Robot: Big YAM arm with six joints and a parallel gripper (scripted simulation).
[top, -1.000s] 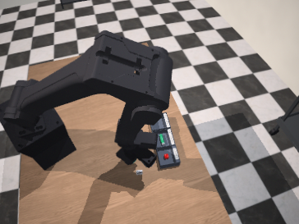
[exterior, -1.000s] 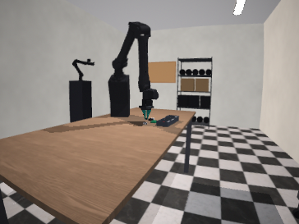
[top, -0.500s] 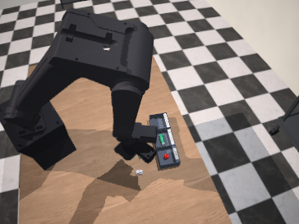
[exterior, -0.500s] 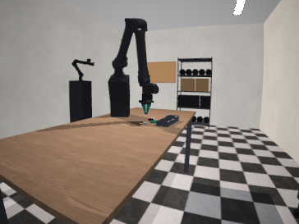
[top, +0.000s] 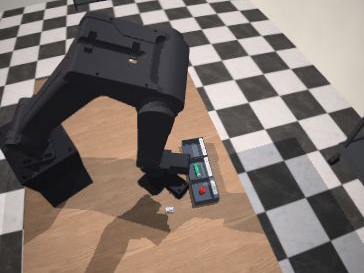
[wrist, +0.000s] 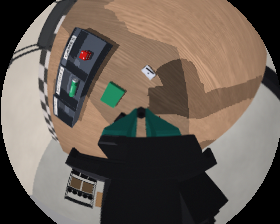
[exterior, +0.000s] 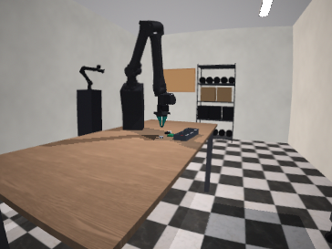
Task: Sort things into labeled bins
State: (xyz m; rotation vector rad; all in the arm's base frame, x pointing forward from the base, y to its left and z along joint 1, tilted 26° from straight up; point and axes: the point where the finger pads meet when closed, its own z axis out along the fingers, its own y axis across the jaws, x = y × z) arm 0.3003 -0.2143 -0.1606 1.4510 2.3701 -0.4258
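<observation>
The small black piece is 1 cm below my hand. From my hand the other things lie so: black-and-white block: 2 cm ahead, 11 cm to the left, 6 cm below; small white piece: 1 cm ahead, 5 cm to the right, 6 cm below; flat green square: 6 cm ahead, 3 cm to the left, 7 cm below.
</observation>
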